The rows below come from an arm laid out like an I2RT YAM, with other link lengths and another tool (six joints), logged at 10 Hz.
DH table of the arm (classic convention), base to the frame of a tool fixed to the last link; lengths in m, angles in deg. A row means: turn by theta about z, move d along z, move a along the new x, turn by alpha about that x. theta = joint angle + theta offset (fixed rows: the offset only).
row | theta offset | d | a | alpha
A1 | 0 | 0.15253 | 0.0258 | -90
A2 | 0 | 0 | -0.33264 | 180
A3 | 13.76 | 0 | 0.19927 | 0
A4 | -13.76 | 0.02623 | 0.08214 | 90
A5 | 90 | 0.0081 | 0 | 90
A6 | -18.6 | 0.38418 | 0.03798 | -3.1
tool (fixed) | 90 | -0.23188 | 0 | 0
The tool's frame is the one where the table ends.
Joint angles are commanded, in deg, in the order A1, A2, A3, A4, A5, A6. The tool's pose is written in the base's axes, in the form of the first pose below.
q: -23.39, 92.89, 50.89, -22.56, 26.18, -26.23
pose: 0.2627 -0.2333 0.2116; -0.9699 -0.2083 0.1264; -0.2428 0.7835 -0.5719; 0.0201 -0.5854 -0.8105
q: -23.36, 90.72, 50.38, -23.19, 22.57, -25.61
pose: 0.2616 -0.2240 0.2148; -0.9647 -0.1980 0.1738; -0.2611 0.8065 -0.5304; -0.0351 -0.5571 -0.8297
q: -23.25, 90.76, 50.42, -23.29, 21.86, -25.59
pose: 0.2630 -0.2221 0.2138; -0.9627 -0.2021 0.1800; -0.2676 0.8111 -0.5201; -0.0409 -0.5488 -0.8350
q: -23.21, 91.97, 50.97, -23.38, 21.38, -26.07
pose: 0.2674 -0.2222 0.2094; -0.9600 -0.2186 0.1747; -0.2781 0.8143 -0.5095; -0.0309 -0.5378 -0.8425
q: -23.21, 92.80, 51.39, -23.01, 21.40, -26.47
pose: 0.2713 -0.2237 0.2079; -0.9586 -0.2255 0.1741; -0.2836 0.8121 -0.5099; -0.0264 -0.5381 -0.8425
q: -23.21, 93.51, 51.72, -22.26, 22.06, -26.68
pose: 0.2748 -0.2267 0.2080; -0.9591 -0.2239 0.1731; -0.2821 0.8056 -0.5210; -0.0228 -0.5486 -0.8358
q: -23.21, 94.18, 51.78, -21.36, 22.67, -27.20
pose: 0.2777 -0.2292 0.2071; -0.9584 -0.2283 0.1715; -0.2851 0.7978 -0.5312; -0.0156 -0.5580 -0.8297
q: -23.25, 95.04, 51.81, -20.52, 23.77, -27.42
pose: 0.2794 -0.2328 0.2055; -0.9602 -0.2284 0.1611; -0.2795 0.7898 -0.5460; -0.0025 -0.5693 -0.8221
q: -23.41, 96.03, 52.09, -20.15, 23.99, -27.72
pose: 0.2817 -0.2353 0.2024; -0.9602 -0.2337 0.1531; -0.2793 0.7887 -0.5476; 0.0072 -0.5686 -0.8226
